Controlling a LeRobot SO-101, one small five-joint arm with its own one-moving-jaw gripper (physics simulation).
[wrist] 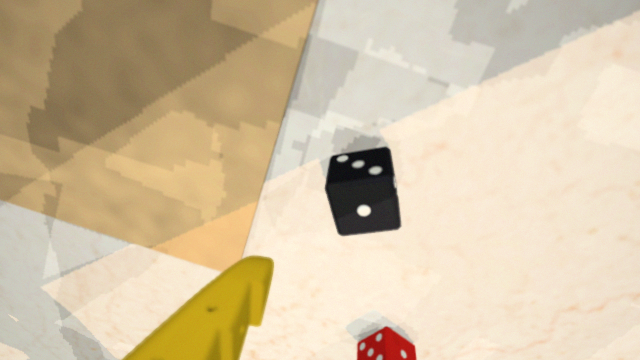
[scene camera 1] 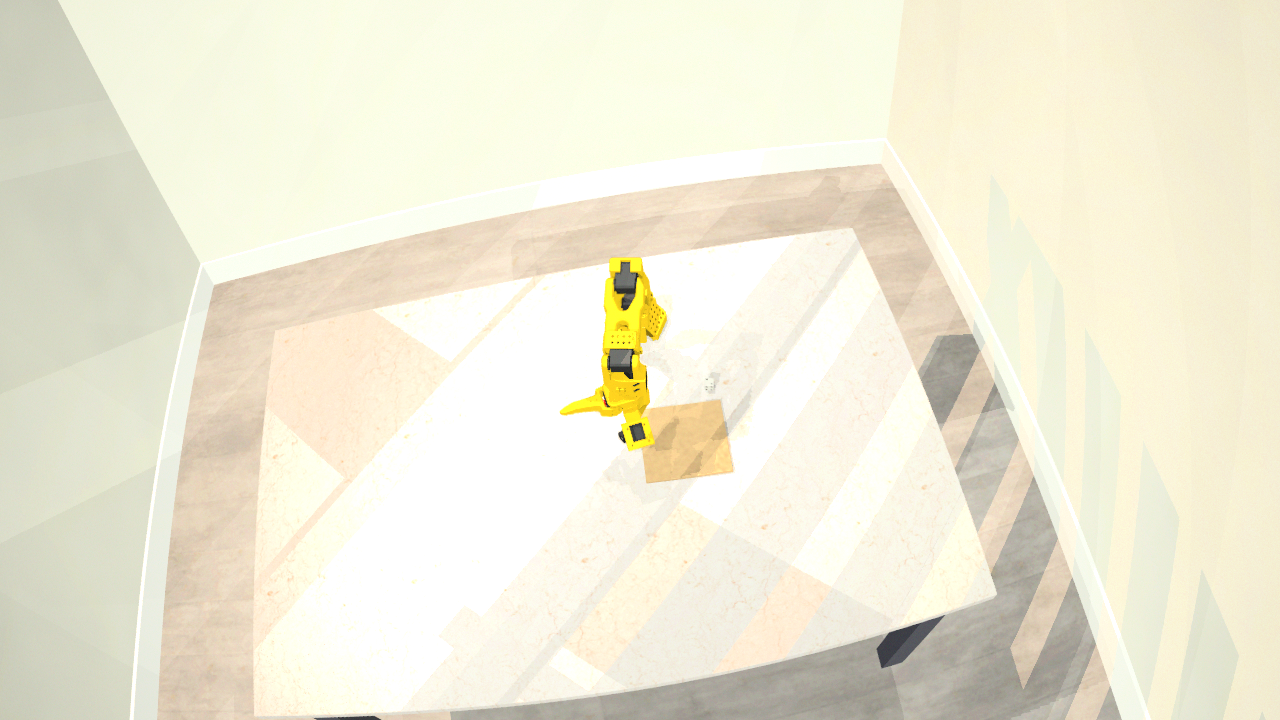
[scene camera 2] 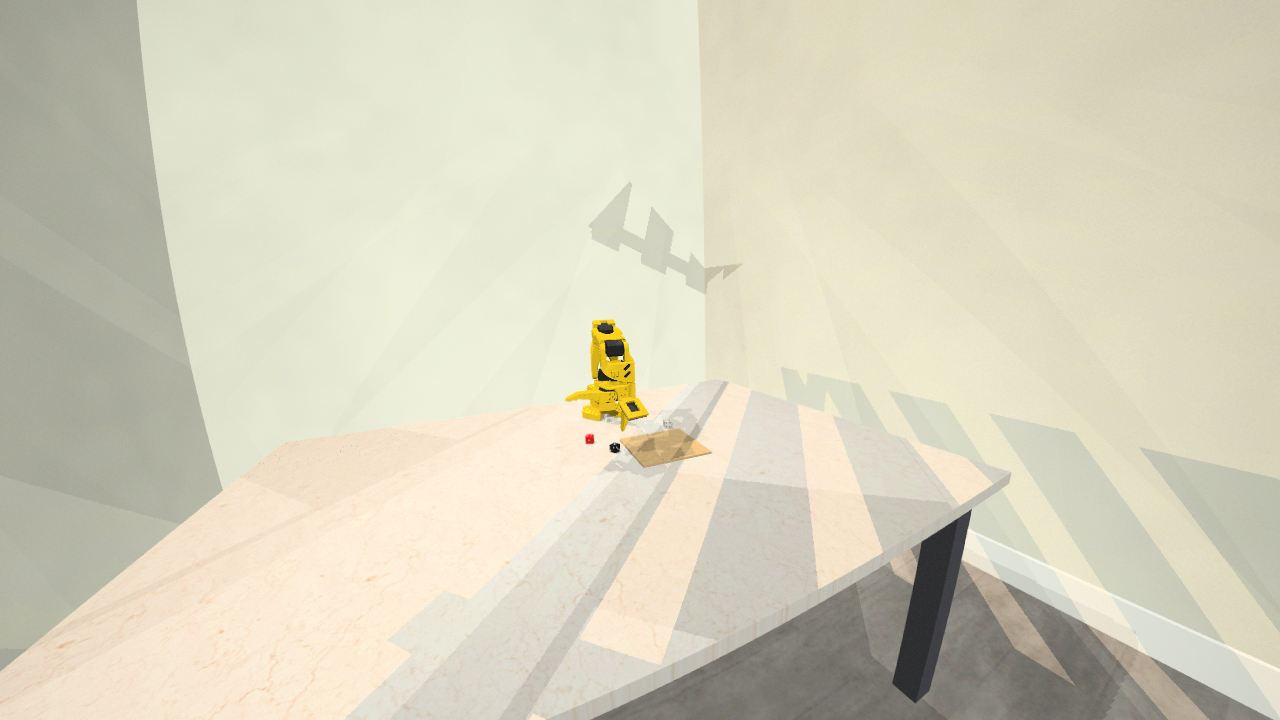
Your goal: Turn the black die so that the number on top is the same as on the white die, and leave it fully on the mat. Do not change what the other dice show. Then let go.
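Where they show: end effector, tool point: [wrist: 269, 283] [scene camera 2: 621, 429]; arm's base, origin of the base link: [scene camera 2: 606, 416].
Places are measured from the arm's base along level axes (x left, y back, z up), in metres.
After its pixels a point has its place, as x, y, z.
The black die [scene camera 1: 622, 437] {-0.062, -0.221, 0.015} [scene camera 2: 614, 447] {-0.061, -0.223, 0.013} [wrist: 363, 192] {-0.056, -0.219, 0.016} lies flat on the table, just off the mat [scene camera 1: 702, 458] {0.059, -0.281, 0.004} [scene camera 2: 684, 454] {0.050, -0.300, 0.004} [wrist: 165, 150] {-0.004, -0.207, 0.004}. In the wrist view its top shows three pips and its near side shows one. In scene view 1 the arm partly hides it. The white die [scene camera 1: 709, 385] {0.098, -0.151, 0.015} [scene camera 2: 667, 424] {0.096, -0.151, 0.008} stands behind the mat; its top number is too small to read. My gripper [scene camera 1: 597, 422] [scene camera 2: 596, 412] is fully open and empty, raised above the table. In the wrist view its notched fixed jaw [wrist: 220, 310] {-0.035, -0.219, 0.055} points up, with the black die beyond its tip to the right.
A red die [scene camera 2: 588, 438] {-0.092, -0.153, 0.012} [wrist: 386, 346] {-0.084, -0.157, 0.009} lies on the table near the black die, on the side away from the mat; the wrist view's lower edge cuts it off. The arm's base stands at the table's back edge. Striped shadows cross the table [scene camera 1: 429, 555] {-0.408, -0.379, 0.000} [scene camera 2: 402, 537] {-0.415, -0.349, 0.000} and the mat.
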